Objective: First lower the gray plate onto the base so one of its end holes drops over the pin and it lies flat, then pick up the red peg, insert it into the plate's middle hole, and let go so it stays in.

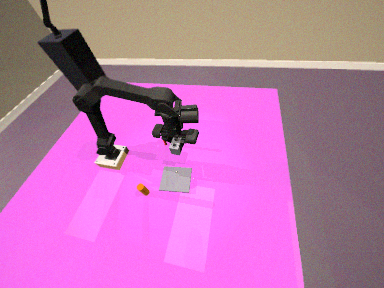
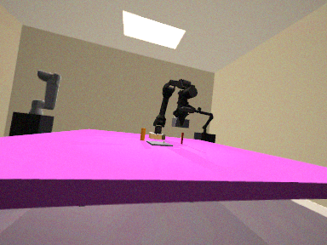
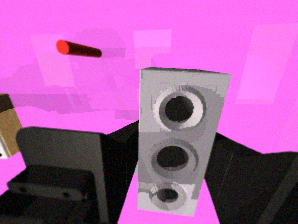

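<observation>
The gray base lies 11 cm below my gripper tip and 10 cm to the right of it. Also, from my gripper tip: gray plate 3 cm above; red peg 11 cm behind, 8 cm below, 7 cm to the left; orange cylinder 20 cm to the right, 12 cm behind, 8 cm below.
</observation>
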